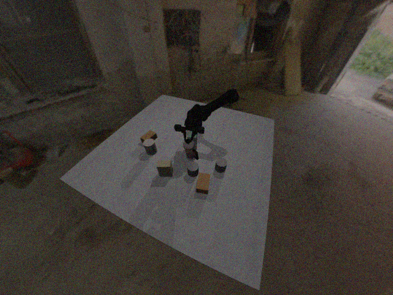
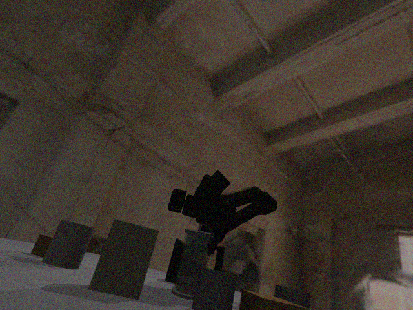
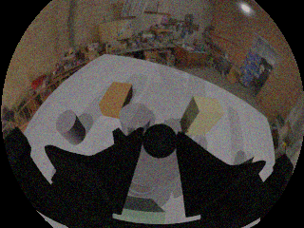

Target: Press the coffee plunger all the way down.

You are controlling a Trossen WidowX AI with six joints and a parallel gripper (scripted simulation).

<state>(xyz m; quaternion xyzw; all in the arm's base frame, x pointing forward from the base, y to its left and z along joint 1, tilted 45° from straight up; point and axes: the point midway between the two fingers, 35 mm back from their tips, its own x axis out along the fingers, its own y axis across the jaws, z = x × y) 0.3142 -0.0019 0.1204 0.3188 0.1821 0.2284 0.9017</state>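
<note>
My gripper tip is now 20 mm past the coffee press, 10 mm to the right of it and 90 mm above it. The rest, counted from my gripper tip: pale-topped block 160 mm ahead, 80 mm to the right, 120 mm below.
</note>
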